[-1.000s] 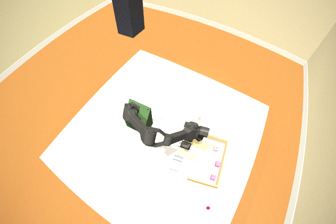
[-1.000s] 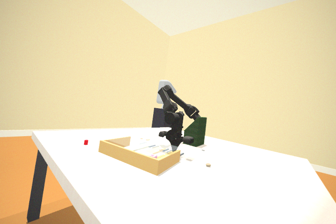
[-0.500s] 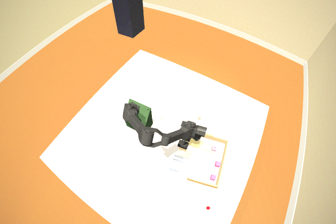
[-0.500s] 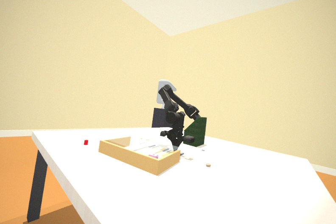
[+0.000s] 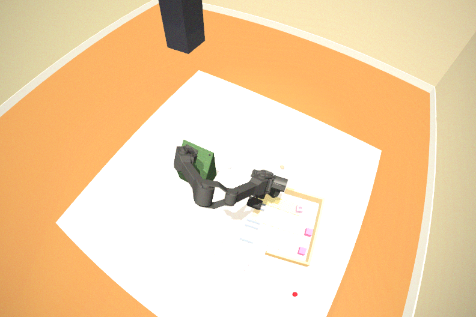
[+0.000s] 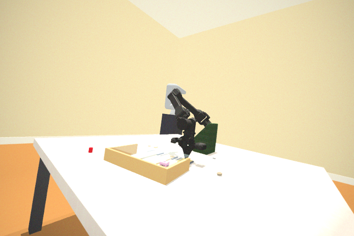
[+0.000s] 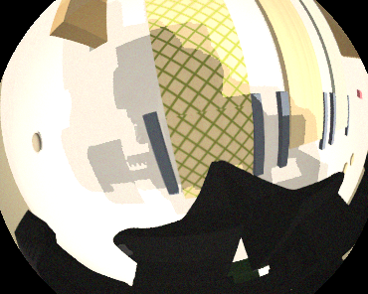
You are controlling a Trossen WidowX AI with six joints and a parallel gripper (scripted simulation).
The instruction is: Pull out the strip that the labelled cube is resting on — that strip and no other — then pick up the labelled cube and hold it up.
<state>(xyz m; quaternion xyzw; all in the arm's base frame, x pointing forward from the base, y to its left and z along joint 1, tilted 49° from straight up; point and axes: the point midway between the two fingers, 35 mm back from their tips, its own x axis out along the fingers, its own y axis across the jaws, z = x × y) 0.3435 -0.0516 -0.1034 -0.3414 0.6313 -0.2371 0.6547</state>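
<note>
Right now the hatched strip is 90 mm ahead of my gripper tip and 10 mm to the left of it. The rest, counted from my gripper tip: red marker (340 mm ahead, 330 mm to the right).
</note>
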